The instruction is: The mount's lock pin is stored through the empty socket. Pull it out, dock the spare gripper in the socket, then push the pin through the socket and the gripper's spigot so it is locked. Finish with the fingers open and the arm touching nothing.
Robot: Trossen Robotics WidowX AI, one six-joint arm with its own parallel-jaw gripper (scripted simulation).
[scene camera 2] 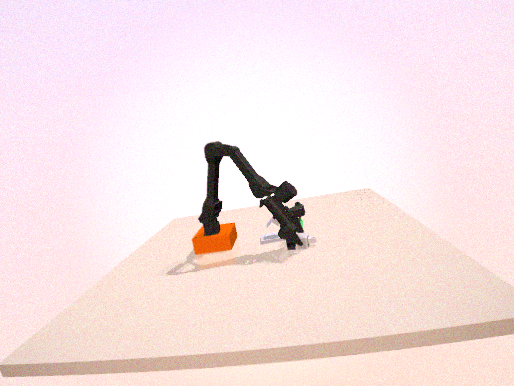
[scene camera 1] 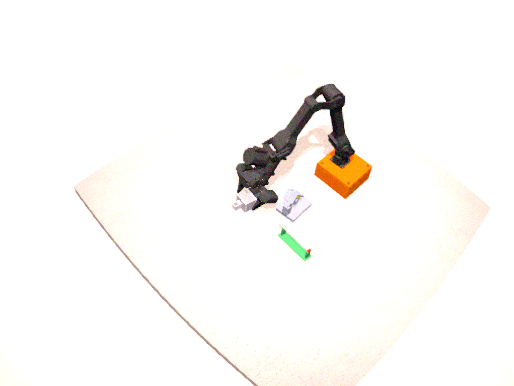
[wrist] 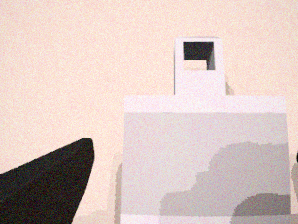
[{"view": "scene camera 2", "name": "gripper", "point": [303,240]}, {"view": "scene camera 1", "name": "gripper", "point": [245,201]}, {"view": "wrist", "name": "gripper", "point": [196,149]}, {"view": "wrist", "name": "spare gripper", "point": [196,149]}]
